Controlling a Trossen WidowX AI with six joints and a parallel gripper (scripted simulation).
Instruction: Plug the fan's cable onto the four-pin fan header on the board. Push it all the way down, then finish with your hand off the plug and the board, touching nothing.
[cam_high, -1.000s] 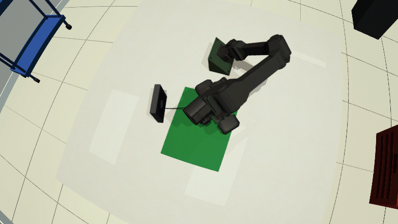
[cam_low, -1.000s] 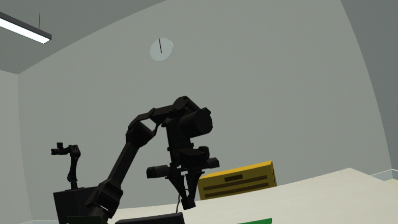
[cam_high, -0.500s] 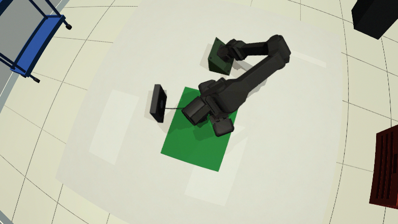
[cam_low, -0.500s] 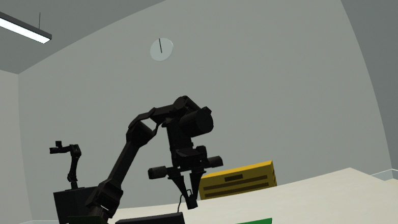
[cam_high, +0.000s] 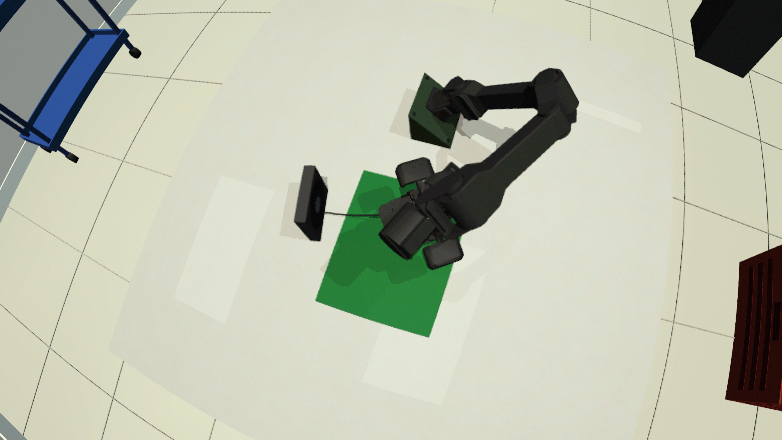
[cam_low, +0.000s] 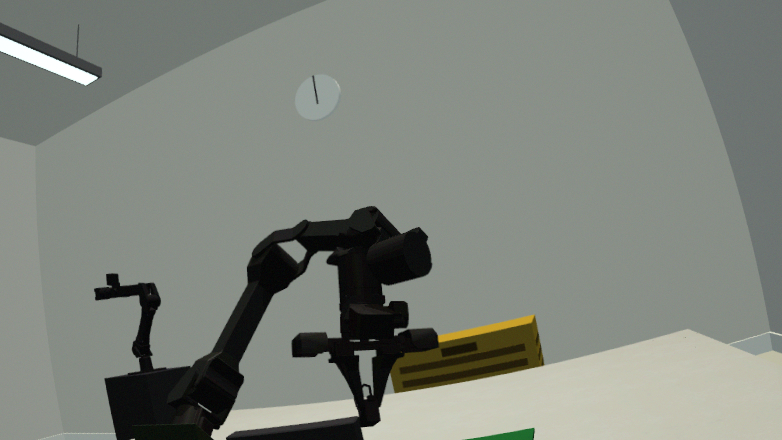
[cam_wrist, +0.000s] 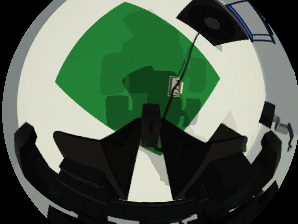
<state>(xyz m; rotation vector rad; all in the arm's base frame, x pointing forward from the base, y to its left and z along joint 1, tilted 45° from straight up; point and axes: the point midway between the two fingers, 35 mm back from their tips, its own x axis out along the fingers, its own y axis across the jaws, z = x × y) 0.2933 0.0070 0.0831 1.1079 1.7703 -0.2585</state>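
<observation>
Now: gripper tip 20 mm past the four-pin fan header, 60 mm to the left of it and 90 mm above it. Round my gripper tip: black plug (10 mm behind, 10 mm to the left, 10 mm below); then black fan (20 mm ahead, 220 mm to the right, 30 mm below); then green board (50 mm ahead, 50 mm to the right, 100 mm below).
</observation>
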